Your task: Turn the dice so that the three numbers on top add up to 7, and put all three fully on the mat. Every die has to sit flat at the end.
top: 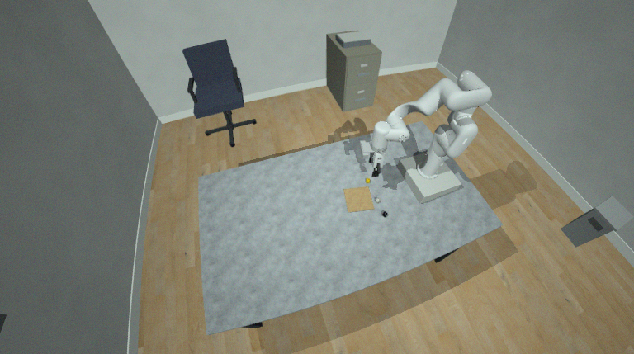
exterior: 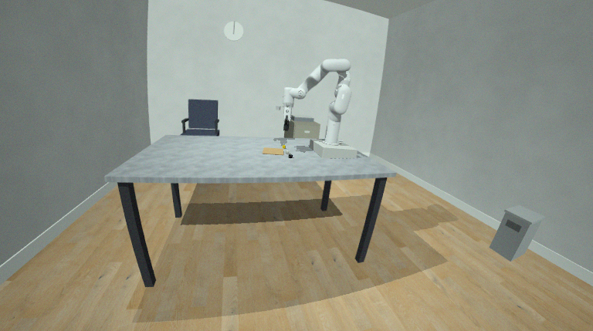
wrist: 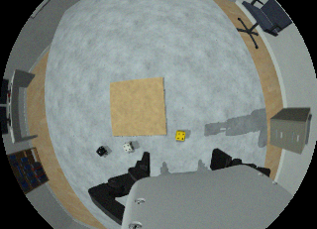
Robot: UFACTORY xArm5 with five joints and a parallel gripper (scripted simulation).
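The yellow die is 2 cm to the right of my hand and 14 cm below it. The rest, counted from my hand: white die 2 cm ahead, 11 cm to the left, 14 cm below; black die 2 cm ahead, 20 cm to the left, 14 cm below; tan mat 10 cm ahead, 6 cm to the left, 15 cm below.
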